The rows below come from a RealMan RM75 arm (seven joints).
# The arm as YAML. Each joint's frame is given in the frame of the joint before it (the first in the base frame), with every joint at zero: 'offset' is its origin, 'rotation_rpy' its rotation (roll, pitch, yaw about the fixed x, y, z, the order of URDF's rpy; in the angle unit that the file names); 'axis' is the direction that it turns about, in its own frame. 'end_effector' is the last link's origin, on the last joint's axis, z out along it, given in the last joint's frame.
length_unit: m
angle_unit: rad
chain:
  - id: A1
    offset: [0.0, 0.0, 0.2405]
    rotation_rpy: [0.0, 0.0, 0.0]
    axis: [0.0, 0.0, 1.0]
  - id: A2
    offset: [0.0, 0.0, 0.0]
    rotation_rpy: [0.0, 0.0, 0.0]
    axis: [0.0, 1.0, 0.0]
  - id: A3
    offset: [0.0, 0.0, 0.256]
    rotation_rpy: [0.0, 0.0, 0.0]
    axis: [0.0, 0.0, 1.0]
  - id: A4
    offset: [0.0, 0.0, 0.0]
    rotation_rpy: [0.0, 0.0, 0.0]
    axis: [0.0, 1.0, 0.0]
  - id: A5
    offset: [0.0, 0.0, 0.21]
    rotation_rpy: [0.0, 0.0, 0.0]
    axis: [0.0, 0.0, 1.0]
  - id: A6
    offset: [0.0, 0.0, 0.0]
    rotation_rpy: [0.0, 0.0, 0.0]
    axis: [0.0, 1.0, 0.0]
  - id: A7
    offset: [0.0, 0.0, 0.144]
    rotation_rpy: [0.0, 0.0, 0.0]
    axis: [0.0, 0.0, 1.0]
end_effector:
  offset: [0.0, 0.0, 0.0]
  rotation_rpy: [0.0, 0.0, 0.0]
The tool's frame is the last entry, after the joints.
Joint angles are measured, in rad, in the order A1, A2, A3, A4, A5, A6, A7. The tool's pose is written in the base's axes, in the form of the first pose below.
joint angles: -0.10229, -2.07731, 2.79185, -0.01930, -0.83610, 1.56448, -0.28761
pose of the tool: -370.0 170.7 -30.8 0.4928 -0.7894 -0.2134 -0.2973
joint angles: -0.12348, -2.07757, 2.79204, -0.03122, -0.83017, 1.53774, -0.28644
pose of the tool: -371.5 177.9 -31.8 0.4891 -0.7968 -0.2103 -0.2858
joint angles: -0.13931, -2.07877, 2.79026, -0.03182, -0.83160, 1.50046, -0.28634
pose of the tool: -373.4 184.2 -34.2 0.4885 -0.8000 -0.2147 -0.2745
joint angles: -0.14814, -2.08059, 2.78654, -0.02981, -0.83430, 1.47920, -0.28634
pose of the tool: -374.0 188.0 -35.8 0.4895 -0.8000 -0.2183 -0.2696
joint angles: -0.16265, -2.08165, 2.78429, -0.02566, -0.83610, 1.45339, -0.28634
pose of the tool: -373.7 194.0 -37.9 0.4886 -0.8015 -0.2207 -0.2649
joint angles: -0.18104, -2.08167, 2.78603, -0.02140, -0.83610, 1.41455, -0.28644
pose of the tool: -374.2 201.1 -41.1 0.4852 -0.8058 -0.2241 -0.2551
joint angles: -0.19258, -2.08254, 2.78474, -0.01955, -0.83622, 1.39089, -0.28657
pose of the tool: -374.5 205.5 -43.0 0.4840 -0.8077 -0.2264 -0.2492
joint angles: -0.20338, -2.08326, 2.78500, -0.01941, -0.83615, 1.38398, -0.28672
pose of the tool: -372.9 209.5 -43.7 0.4824 -0.8093 -0.2241 -0.2493
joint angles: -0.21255, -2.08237, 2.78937, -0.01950, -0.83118, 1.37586, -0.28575
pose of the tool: -371.8 212.4 -44.9 0.4780 -0.8135 -0.2207 -0.2470
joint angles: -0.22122, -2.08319, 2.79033, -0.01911, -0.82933, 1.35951, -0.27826
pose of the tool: -371.7 215.4 -46.5 0.4766 -0.8168 -0.2183 -0.2407
